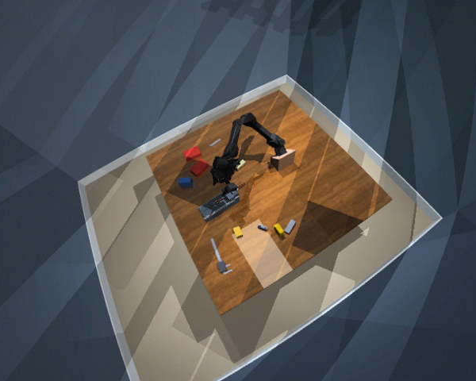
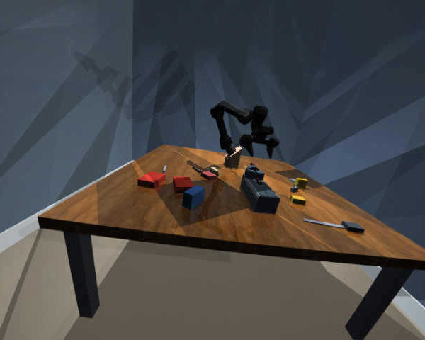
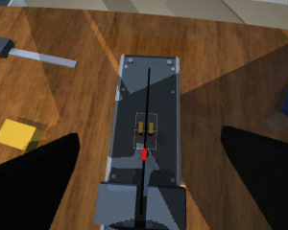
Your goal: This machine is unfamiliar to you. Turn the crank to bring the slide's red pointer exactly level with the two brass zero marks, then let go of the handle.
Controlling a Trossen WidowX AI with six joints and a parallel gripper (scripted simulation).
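The brown crank handle lies 15 cm behind my gripper tip, 1 cm to the right of it and 8 cm below it. From my gripper tip the other things lie so: pink block (14 cm behind, 24 cm to the right, 18 cm below); then ochre block (1 cm behind, 22 cm to the left, 18 cm below); then red pointer (1 cm to the left, 11 cm below).
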